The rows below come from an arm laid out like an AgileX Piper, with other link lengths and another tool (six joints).
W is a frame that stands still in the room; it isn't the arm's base.
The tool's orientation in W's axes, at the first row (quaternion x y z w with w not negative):
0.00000 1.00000 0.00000 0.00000
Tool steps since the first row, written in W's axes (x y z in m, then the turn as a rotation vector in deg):
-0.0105 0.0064 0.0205 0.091 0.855 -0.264
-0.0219 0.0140 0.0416 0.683 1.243 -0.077
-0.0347 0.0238 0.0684 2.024 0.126 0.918
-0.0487 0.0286 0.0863 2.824 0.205 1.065
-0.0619 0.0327 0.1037 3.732 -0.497 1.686
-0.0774 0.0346 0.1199 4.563 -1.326 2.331
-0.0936 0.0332 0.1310 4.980 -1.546 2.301
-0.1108 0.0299 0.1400 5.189 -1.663 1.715
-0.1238 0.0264 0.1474 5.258 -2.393 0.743
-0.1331 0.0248 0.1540 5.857 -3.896 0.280
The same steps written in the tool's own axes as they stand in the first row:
0.0105 0.0064 -0.0205 -0.091 0.855 0.264
0.0219 0.0140 -0.0416 -0.683 1.243 0.077
0.0347 0.0238 -0.0684 -2.024 0.126 -0.918
0.0487 0.0286 -0.0863 -2.824 0.205 -1.065
0.0619 0.0327 -0.1037 -3.732 -0.497 -1.686
0.0774 0.0346 -0.1199 -4.563 -1.326 -2.331
0.0936 0.0332 -0.1310 -4.980 -1.546 -2.301
0.1108 0.0299 -0.1400 -5.189 -1.663 -1.715
0.1238 0.0264 -0.1474 -5.258 -2.393 -0.743
0.1331 0.0248 -0.1540 -5.857 -3.896 -0.280

